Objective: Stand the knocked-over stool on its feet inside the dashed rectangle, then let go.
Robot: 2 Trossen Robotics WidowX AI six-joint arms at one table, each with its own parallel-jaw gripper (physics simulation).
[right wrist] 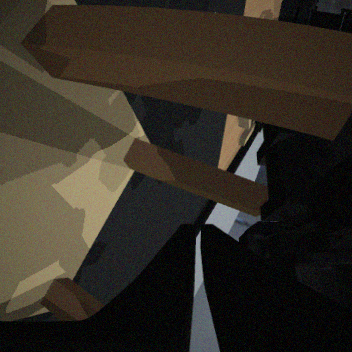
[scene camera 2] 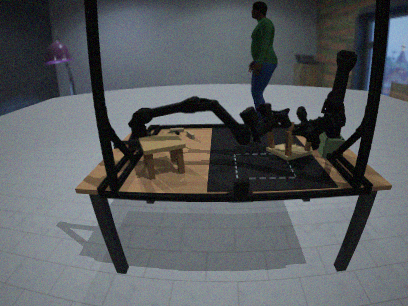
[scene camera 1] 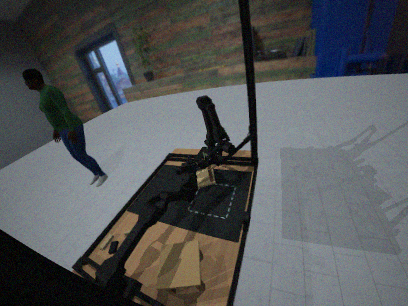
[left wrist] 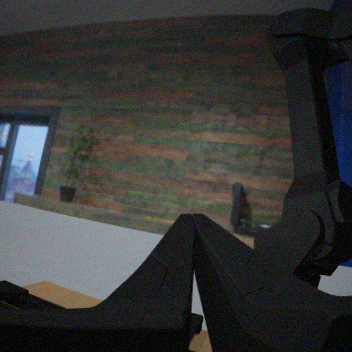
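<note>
The knocked-over stool (scene camera 1: 203,177) (scene camera 2: 285,154) (right wrist: 50,150) lies upside down, its pale seat low over the black mat and its brown legs pointing up. Its seat is near the back right corner of the dashed rectangle (scene camera 1: 226,218) (scene camera 2: 270,178) in scene camera 2, mostly outside it. My right gripper (right wrist: 195,234) is shut beside the legs, with nothing visible between the fingertips. My left gripper (left wrist: 190,224) (scene camera 2: 286,116) is shut and empty above the stool's far side. In scene camera 1 the arms hide the fingertips.
A larger stool (scene camera 1: 182,265) (scene camera 2: 162,144) stands upright on the wooden table at the left in scene camera 2. A green block (scene camera 2: 331,145) is at the right near the right arm's base. Small pieces (scene camera 2: 190,135) lie at the back left. A black frame (scene camera 2: 200,196) borders the table.
</note>
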